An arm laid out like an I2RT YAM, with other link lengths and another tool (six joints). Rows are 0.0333 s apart.
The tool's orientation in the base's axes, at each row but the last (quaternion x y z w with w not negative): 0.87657, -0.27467, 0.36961, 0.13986; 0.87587, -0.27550, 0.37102, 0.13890; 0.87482, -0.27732, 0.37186, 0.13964; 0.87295, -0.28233, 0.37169, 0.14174; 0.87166, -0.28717, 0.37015, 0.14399; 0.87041, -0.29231, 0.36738, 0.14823
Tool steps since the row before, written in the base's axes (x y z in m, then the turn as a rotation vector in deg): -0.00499, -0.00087, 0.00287, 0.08, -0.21, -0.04; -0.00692, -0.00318, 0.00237, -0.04, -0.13, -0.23; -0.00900, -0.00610, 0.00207, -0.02, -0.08, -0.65; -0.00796, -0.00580, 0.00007, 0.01, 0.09, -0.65; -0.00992, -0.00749, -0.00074, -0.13, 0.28, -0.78; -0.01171, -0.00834, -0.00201, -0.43, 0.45, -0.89
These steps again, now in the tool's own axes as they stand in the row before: -0.00046, 0.00374, -0.00443, 0.10, 0.12, 0.17; -0.00104, 0.00672, -0.00417, -0.14, 0.12, 0.19; -0.00129, 0.01030, -0.00383, -0.45, 0.05, 0.47; -0.00219, 0.00941, -0.00192, -0.50, -0.10, 0.41; -0.00315, 0.01194, -0.00160, -0.75, -0.17, 0.33; -0.00467, 0.01370, -0.00115, -1.07, -0.13, 0.16
